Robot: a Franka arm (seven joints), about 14 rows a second.
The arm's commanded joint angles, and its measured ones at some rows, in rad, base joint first. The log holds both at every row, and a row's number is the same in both.
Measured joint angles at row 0:
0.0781, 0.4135, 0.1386, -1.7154, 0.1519, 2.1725, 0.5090
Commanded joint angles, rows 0 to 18:
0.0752, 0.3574, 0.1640, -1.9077, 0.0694, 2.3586, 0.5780
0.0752, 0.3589, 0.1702, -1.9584, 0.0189, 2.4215, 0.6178
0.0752, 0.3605, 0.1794, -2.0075, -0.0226, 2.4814, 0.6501
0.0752, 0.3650, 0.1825, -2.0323, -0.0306, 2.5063, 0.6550
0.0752, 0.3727, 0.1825, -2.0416, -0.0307, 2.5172, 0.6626
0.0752, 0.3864, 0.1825, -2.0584, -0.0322, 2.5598, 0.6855
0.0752, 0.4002, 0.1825, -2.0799, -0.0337, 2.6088, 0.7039
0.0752, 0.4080, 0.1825, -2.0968, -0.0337, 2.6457, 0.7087
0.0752, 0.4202, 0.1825, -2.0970, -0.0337, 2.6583, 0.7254
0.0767, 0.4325, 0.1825, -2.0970, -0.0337, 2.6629, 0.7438
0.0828, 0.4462, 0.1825, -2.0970, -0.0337, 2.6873, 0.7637
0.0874, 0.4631, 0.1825, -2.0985, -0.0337, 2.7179, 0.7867
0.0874, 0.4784, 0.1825, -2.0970, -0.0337, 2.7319, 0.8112
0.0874, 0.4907, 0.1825, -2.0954, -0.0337, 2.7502, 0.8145
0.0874, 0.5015, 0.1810, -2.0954, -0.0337, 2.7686, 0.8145
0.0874, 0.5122, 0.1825, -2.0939, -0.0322, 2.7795, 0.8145
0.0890, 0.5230, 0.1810, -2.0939, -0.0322, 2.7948, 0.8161
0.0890, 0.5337, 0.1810, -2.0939, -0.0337, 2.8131, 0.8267
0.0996, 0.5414, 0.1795, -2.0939, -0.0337, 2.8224, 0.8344
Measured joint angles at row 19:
0.0844, 0.5217, 0.1818, -2.0969, -0.0023, 2.7839, 0.7797
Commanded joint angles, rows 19 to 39:
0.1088, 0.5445, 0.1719, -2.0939, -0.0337, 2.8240, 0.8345
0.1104, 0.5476, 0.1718, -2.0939, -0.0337, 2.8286, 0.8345
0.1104, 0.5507, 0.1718, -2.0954, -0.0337, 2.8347, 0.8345
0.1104, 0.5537, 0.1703, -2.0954, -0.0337, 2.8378, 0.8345
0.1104, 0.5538, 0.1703, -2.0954, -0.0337, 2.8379, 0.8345
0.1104, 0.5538, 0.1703, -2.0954, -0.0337, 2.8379, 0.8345
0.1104, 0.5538, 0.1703, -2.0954, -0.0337, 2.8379, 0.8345
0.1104, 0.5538, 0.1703, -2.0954, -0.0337, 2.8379, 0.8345
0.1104, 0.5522, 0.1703, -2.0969, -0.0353, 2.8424, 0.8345
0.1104, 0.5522, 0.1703, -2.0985, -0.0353, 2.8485, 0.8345
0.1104, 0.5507, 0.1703, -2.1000, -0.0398, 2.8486, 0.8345
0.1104, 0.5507, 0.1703, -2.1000, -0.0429, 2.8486, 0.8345
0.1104, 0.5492, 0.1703, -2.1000, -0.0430, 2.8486, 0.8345
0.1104, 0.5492, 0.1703, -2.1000, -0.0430, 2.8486, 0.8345
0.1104, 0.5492, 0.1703, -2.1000, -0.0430, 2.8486, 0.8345
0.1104, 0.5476, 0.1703, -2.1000, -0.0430, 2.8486, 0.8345
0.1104, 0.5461, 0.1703, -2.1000, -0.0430, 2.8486, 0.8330
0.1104, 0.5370, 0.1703, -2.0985, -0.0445, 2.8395, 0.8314
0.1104, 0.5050, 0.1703, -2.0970, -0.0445, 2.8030, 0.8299
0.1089, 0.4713, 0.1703, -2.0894, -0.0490, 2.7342, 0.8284
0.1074, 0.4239, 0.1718, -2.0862, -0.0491, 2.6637, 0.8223
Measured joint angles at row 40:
0.0997, 0.5318, 0.1787, -2.0847, -0.0168, 2.7817, 0.7913
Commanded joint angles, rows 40 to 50:
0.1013, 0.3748, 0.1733, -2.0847, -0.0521, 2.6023, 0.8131
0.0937, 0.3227, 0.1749, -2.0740, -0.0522, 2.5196, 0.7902
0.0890, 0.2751, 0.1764, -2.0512, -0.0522, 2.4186, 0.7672
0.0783, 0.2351, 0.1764, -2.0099, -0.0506, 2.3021, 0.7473
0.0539, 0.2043, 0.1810, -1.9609, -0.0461, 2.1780, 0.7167
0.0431, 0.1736, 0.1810, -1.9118, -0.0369, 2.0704, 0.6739
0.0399, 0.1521, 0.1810, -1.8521, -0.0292, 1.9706, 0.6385
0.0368, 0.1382, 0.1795, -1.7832, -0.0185, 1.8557, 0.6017
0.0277, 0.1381, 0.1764, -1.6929, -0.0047, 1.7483, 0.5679
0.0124, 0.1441, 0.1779, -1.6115, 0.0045, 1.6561, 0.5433
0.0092, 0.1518, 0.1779, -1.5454, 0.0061, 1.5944, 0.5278
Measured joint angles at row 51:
0.0250, 0.1158, 0.1759, -1.7085, -0.0186, 1.7329, 0.5871
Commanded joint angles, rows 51 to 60:
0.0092, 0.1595, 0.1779, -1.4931, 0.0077, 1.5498, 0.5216
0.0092, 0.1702, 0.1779, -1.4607, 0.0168, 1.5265, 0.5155
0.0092, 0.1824, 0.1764, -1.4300, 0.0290, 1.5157, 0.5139
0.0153, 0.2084, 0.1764, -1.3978, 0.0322, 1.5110, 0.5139
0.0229, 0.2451, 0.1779, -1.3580, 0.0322, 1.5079, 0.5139
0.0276, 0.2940, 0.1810, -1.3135, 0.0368, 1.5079, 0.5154
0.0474, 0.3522, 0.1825, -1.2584, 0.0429, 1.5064, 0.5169
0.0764, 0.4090, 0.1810, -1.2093, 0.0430, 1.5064, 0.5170
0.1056, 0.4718, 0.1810, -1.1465, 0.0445, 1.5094, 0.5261
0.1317, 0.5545, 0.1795, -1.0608, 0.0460, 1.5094, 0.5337
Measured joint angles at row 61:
0.0710, 0.3684, 0.1835, -1.2942, 0.0334, 1.5503, 0.5295
